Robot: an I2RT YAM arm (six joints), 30 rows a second.
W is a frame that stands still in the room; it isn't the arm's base.
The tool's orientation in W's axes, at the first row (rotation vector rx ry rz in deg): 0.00 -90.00 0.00
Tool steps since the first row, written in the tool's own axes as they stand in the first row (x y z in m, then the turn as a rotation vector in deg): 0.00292 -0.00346 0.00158 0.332 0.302 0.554; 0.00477 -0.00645 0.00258 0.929 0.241 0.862; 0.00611 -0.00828 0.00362 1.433 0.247 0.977; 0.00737 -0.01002 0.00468 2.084 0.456 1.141
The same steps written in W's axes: -0.00158 -0.00346 0.00292 -0.554 0.302 0.332; -0.00258 -0.00645 0.00477 -0.862 0.241 0.929; -0.00362 -0.00828 0.00611 -0.977 0.247 1.433; -0.00468 -0.01002 0.00737 -1.141 0.456 2.084
